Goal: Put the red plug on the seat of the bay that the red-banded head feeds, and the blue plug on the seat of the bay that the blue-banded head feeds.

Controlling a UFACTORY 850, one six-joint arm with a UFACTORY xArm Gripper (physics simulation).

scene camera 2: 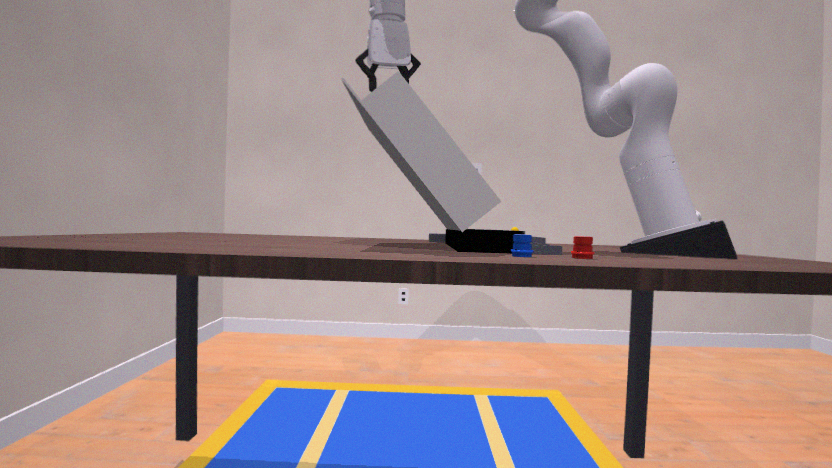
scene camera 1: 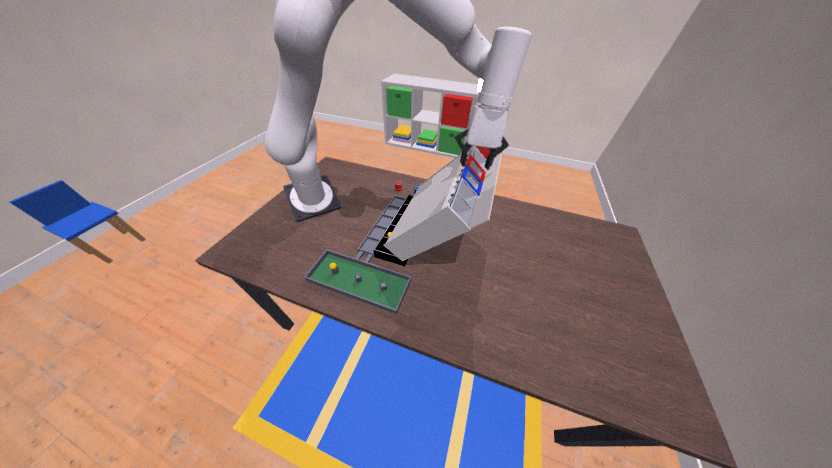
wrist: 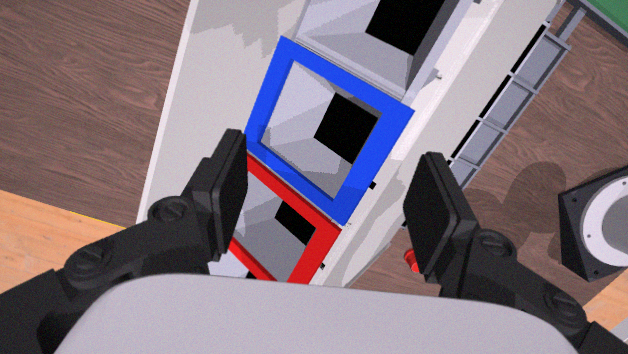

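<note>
My gripper is open and empty above the upper end of the tilted grey housing. In the wrist view, the blue-banded head lies between and beyond the fingers. The red-banded head adjoins it, partly hidden by the left finger and gripper body. The red plug stands on the table. The blue plug stands nearby, partly behind the housing in scene camera 1. Grey bays lie in a row beside the housing.
A yellow ball sits in the black part beside the bays. A green tray holds another yellow ball and two grey posts. The robot base stands beyond the bays.
</note>
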